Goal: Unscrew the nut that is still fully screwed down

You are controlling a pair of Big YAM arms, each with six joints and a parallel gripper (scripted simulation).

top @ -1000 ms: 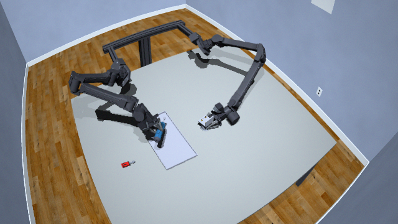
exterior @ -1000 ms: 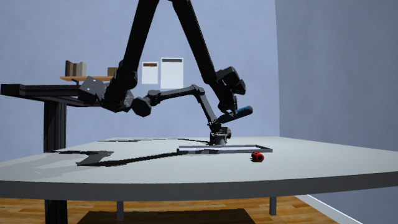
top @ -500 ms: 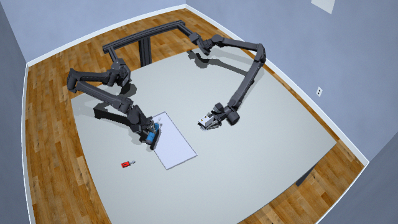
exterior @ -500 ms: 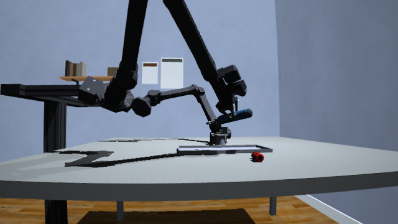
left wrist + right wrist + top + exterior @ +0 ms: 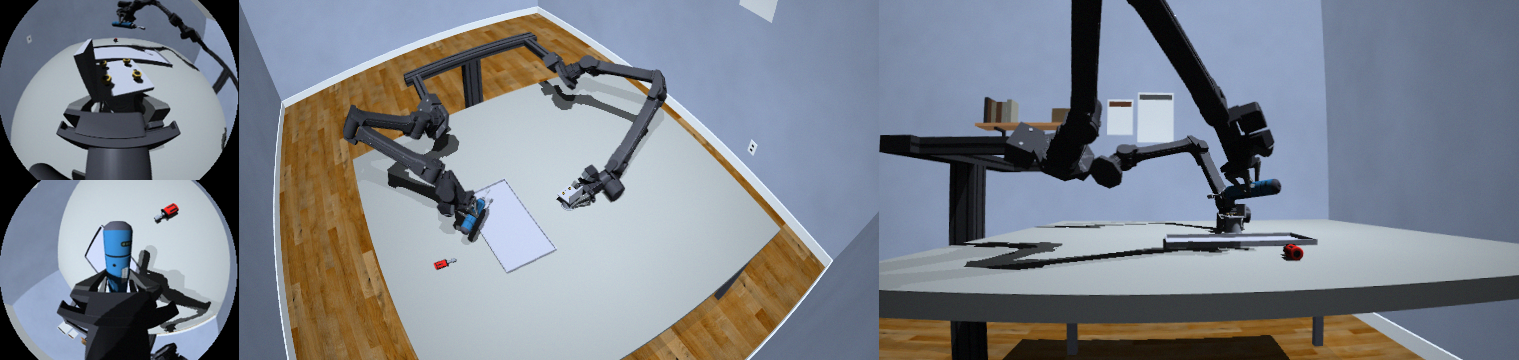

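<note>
Now: the bracket 5 cm above my left hand. Also, from my left hand: red tool 59 cm to the right, 3 cm ahead, 1 cm below.
</note>
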